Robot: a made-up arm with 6 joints.
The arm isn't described. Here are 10 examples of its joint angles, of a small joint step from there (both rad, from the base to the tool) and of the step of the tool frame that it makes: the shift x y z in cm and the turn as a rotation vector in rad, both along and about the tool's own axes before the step.
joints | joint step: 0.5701 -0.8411 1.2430 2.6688 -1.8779 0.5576 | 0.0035 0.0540 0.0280 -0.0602 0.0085 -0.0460
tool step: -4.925 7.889 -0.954 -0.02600 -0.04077 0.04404
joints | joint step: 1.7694 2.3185 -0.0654 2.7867 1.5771 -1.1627 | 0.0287 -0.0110 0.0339 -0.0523 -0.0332 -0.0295
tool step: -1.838 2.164 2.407 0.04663 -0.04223 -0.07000
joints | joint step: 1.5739 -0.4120 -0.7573 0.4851 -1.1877 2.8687 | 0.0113 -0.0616 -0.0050 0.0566 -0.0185 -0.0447
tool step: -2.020 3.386 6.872 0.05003 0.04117 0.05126
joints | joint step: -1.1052 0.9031 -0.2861 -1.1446 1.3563 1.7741 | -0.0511 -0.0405 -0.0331 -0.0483 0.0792 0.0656
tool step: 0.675 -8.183 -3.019 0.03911 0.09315 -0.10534
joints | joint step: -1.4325 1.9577 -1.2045 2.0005 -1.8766 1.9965 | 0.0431 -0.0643 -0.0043 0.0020 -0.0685 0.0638
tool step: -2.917 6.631 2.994 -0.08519 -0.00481 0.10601
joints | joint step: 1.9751 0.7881 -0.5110 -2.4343 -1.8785 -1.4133 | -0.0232 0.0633 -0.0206 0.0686 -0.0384 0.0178
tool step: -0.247 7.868 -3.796 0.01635 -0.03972 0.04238
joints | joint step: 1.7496 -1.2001 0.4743 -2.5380 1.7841 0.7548 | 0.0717 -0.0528 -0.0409 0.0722 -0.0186 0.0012
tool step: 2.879 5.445 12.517 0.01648 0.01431 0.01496
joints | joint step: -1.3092 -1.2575 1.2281 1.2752 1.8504 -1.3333 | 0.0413 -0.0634 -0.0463 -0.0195 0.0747 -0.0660
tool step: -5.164 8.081 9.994 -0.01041 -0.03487 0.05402
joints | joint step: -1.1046 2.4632 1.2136 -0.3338 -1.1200 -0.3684 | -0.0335 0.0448 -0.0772 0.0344 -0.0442 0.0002
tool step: 4.814 -12.753 5.009 0.12587 0.07069 -0.07788
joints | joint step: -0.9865 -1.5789 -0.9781 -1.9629 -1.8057 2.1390 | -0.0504 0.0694 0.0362 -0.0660 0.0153 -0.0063
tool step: 0.245 -10.671 2.660 0.02684 -0.02865 -0.06856
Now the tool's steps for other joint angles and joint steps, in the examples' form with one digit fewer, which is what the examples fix.
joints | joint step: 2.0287 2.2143 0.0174 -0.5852 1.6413 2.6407 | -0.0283 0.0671 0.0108 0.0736 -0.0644 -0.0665
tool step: 1.63 9.91 4.49 -0.0315 -0.1269 0.0566
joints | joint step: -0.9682 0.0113 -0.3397 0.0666 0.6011 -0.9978 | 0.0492 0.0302 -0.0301 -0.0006 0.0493 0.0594
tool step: 2.59 -4.51 -3.19 -0.0160 0.0659 -0.0032
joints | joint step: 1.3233 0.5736 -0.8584 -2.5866 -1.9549 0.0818 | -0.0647 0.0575 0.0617 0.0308 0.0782 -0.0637
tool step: 3.08 9.71 5.55 -0.0144 -0.0787 0.0507
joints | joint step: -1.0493 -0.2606 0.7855 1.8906 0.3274 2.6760 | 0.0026 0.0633 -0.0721 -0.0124 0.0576 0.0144
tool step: -1.16 -13.73 9.94 0.0898 -0.0366 -0.1263
